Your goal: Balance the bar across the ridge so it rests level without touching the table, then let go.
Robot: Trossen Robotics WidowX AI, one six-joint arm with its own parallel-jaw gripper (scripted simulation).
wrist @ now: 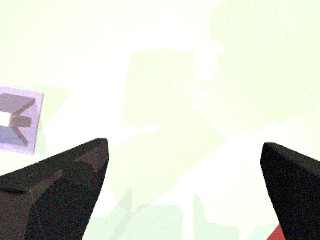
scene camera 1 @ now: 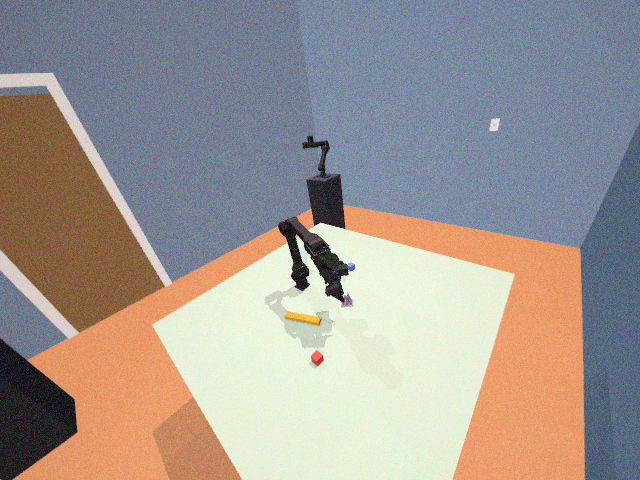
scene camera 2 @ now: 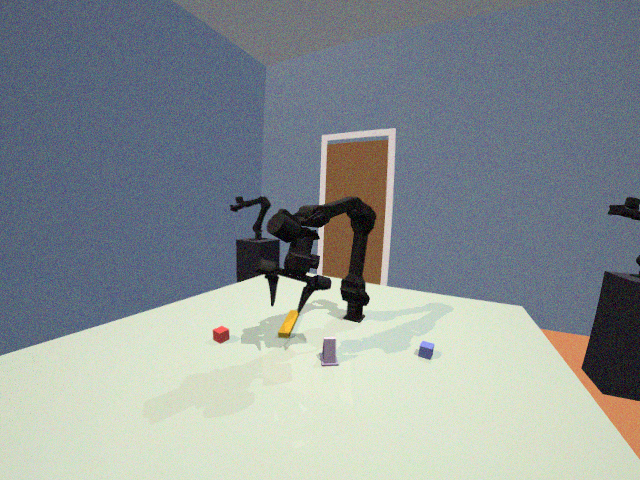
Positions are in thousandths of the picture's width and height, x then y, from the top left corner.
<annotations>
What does my gripper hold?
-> Nothing.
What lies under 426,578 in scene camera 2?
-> My gripper.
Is my gripper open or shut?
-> Open.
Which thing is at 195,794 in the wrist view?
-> My gripper.
</annotations>
